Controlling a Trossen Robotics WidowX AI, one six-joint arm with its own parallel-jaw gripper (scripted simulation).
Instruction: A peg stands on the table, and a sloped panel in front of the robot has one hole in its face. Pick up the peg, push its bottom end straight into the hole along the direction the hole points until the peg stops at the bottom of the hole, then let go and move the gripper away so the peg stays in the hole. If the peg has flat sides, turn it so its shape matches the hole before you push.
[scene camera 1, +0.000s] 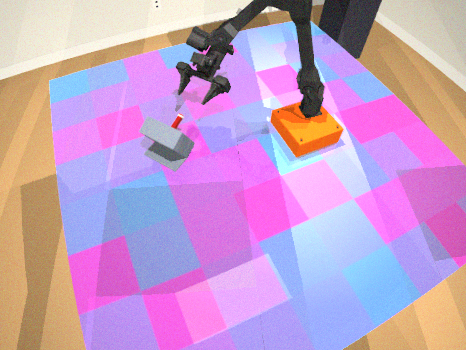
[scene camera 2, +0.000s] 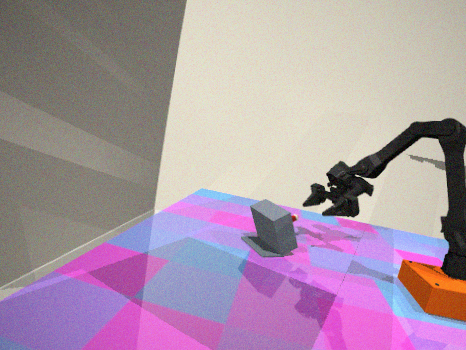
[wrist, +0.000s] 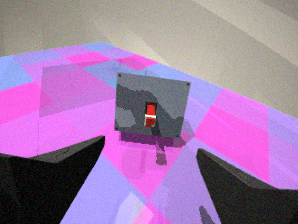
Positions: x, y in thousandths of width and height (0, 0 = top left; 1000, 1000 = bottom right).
Labels:
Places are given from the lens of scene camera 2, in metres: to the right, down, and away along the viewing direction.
my gripper (scene camera 2: 671, 599): 0.24, 0.10, 0.88
grey sloped panel (scene camera 2: 589, 644): 0.10, 0.13, 0.75

